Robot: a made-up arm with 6 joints.
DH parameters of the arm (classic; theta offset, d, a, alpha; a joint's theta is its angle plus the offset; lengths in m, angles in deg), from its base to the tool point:
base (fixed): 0 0 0 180
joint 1: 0 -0.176 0.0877 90
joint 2: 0 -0.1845 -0.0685 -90
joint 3: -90 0.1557 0.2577 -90
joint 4: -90 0.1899 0.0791 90
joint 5: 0 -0.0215 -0.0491 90
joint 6: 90 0.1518 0.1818 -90
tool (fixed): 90 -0.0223 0 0
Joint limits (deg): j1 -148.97..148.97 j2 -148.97..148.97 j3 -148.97..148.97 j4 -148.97..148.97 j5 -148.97..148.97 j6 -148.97..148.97
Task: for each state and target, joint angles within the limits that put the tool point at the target. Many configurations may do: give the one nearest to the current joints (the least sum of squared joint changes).
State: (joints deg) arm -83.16 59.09 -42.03 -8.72 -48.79 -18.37
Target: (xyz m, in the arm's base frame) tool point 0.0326 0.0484 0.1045
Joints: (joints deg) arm -85.65 50.31 -23.80 -3.73 -65.79 0.74
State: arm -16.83 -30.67 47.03 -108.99 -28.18 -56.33
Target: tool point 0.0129 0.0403 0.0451
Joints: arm -26.20 -10.89 -1.63 -109.15 -47.96 -69.22
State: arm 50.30 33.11 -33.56 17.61 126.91 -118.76
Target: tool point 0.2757 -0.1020 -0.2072
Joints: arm 64.11 29.22 -1.11 9.15 125.45 -109.37
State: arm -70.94 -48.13 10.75 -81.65 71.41 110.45
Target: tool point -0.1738 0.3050 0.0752
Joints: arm -105.13 -70.64 25.27 -65.53 44.39 126.11
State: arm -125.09 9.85 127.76 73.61 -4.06 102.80
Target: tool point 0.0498 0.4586 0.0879
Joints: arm -137.68 7.38 135.58 55.82 35.86 125.90
